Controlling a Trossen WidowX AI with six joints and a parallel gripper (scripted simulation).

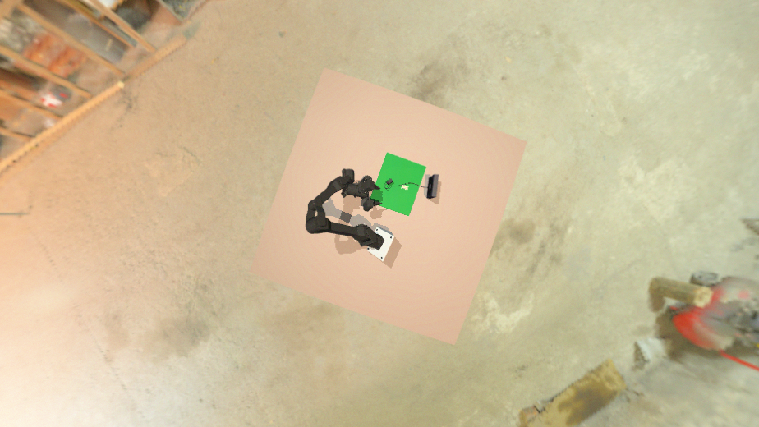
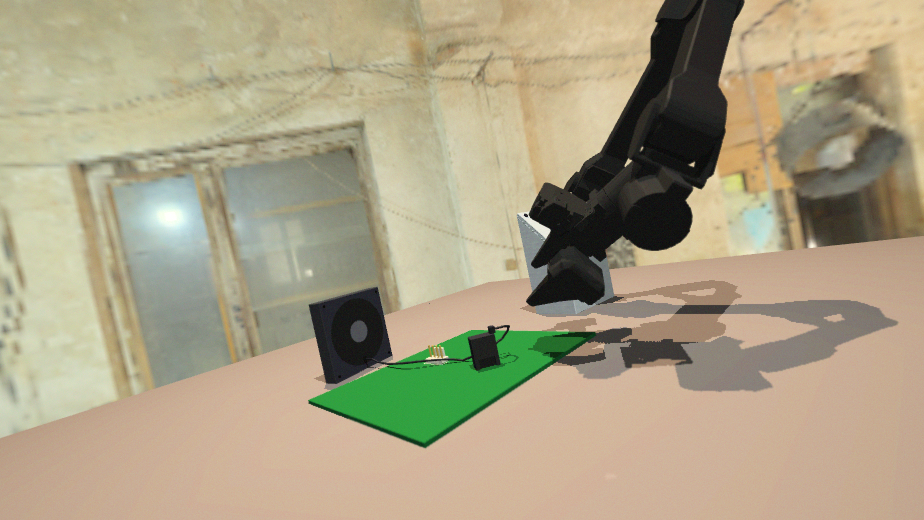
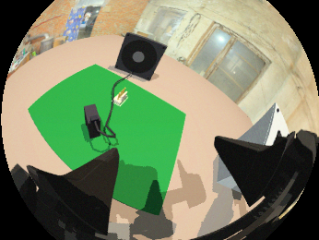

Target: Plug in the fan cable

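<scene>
My gripper tip is 100 mm short of the black plug and 60 mm above it. The rest, counted from my gripper tip: four-pin header: 120 mm ahead, 90 mm to the right, 90 mm below; black fan: 210 mm to the right, 180 mm ahead, 30 mm below; green board: 110 mm ahead, 100 mm below, 50 mm to the right.
</scene>
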